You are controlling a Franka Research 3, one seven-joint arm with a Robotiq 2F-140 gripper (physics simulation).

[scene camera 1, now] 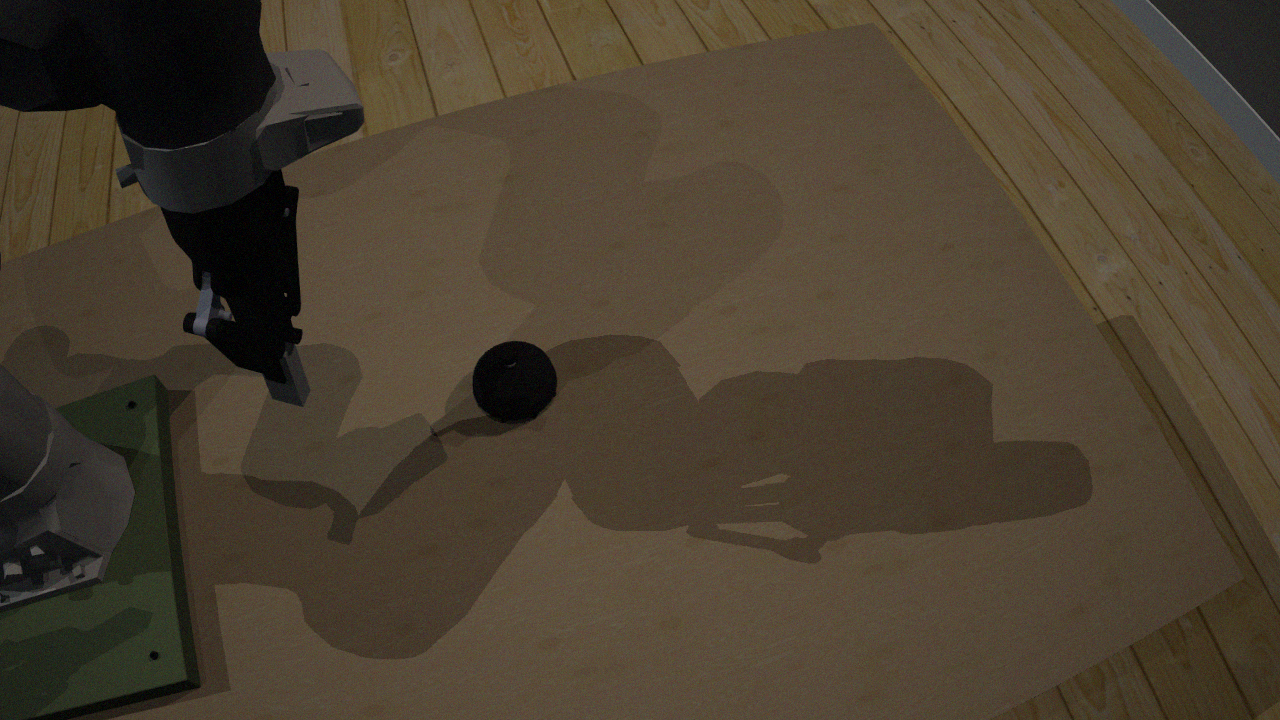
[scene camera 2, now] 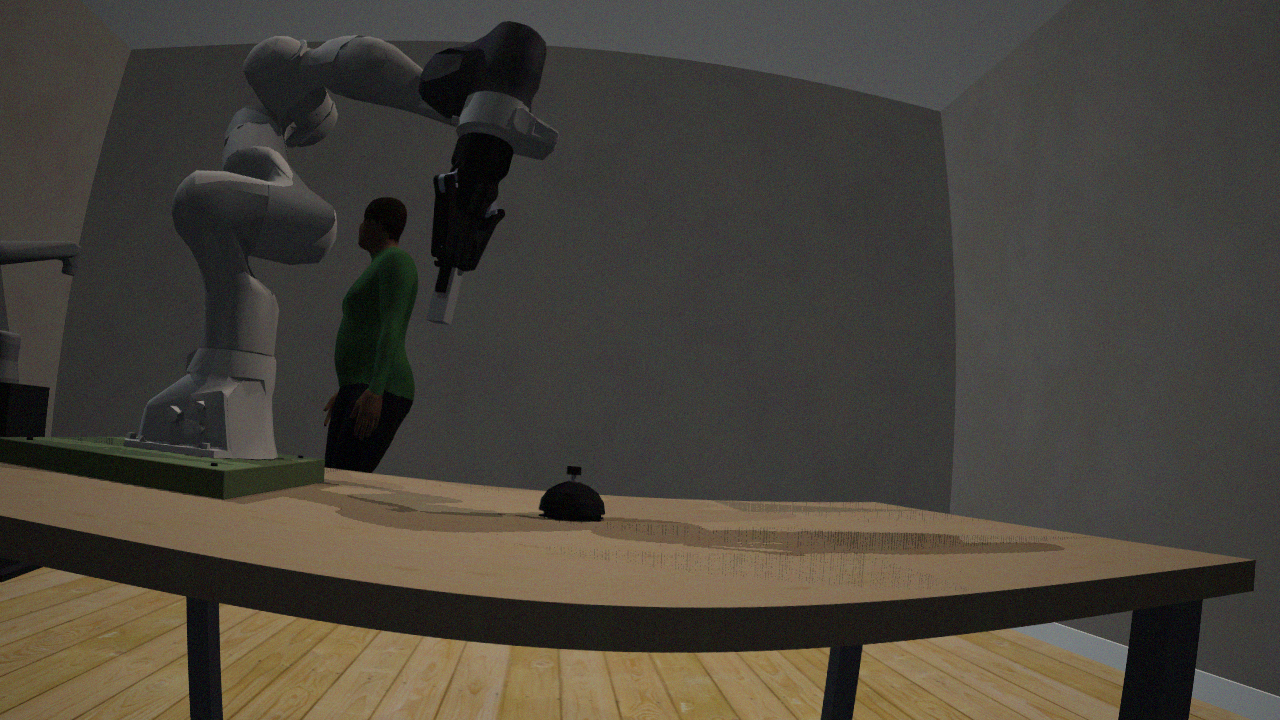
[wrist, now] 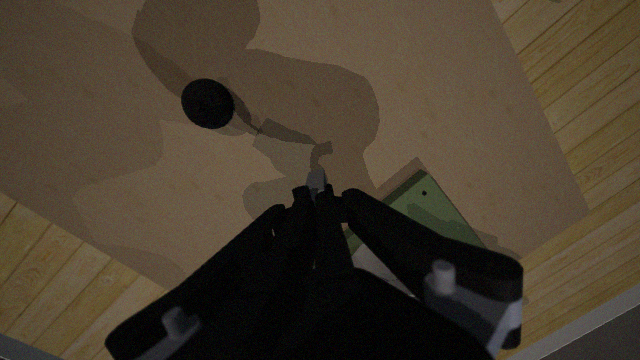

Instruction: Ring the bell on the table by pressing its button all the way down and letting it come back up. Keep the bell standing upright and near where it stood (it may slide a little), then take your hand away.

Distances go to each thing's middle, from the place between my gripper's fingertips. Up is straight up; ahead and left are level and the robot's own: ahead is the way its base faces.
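The black dome-shaped bell [scene camera 1: 521, 390] is 19 cm below my hand, and it's 19 cm ahead of the hand and 5 cm to the left of it.
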